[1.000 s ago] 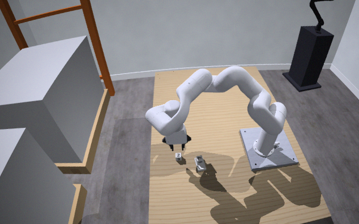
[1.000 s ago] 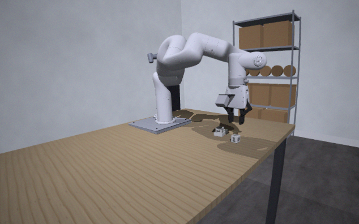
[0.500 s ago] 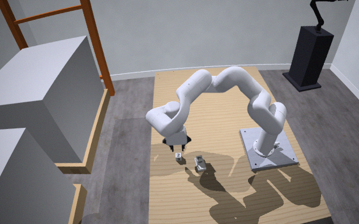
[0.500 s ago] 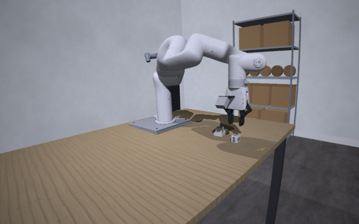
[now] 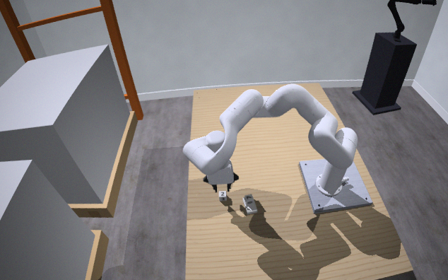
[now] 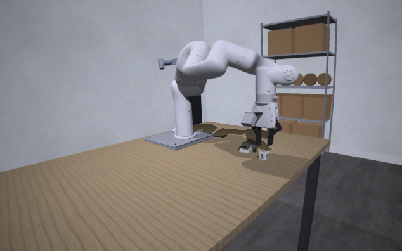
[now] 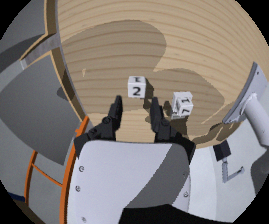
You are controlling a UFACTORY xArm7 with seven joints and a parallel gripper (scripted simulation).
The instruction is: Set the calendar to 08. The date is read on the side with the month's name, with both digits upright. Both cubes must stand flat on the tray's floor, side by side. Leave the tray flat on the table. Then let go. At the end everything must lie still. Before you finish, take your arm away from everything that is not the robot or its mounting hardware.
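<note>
Now: hand 70 mm above the white digit cube. Also, from my hand: white tray 100 mm behind, 70 mm to the left, 70 mm below.
</note>
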